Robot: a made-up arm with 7 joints.
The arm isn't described. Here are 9 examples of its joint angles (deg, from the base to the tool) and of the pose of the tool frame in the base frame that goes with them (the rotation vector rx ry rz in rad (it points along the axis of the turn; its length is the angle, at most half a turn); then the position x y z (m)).
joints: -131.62 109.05 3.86 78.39 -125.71 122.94 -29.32
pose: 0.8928 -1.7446 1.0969 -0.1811 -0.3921 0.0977
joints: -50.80 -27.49 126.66 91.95 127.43 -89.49 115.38
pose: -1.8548 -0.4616 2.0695 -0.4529 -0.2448 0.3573
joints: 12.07 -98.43 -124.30 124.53 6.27 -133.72 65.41
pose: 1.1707 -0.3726 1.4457 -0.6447 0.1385 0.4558
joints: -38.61 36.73 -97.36 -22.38 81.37 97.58 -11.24
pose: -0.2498 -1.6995 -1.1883 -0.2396 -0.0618 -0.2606
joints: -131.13 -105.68 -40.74 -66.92 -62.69 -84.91 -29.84
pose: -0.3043 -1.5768 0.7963 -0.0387 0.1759 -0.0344
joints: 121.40 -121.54 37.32 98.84 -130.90 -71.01 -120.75
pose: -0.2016 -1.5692 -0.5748 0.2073 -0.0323 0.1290
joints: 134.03 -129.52 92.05 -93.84 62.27 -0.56 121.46
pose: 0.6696 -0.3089 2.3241 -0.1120 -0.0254 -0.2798
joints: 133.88 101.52 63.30 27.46 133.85 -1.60 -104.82
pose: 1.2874 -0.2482 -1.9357 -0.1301 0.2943 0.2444
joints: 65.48 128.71 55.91 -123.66 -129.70 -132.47 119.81
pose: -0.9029 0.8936 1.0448 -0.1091 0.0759 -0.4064
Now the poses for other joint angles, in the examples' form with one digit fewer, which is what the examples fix.
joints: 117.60 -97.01 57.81 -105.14 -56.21 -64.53 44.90
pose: -0.392 -1.751 2.227 -0.207 -0.063 -0.354
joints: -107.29 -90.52 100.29 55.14 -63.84 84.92 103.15
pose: -0.085 2.094 -2.254 -0.002 0.298 0.249
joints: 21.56 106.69 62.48 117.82 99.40 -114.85 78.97
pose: -2.620 -0.232 0.172 -0.260 -0.121 -0.289
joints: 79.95 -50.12 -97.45 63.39 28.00 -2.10 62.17
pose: 0.207 0.208 0.856 -0.656 0.107 0.330
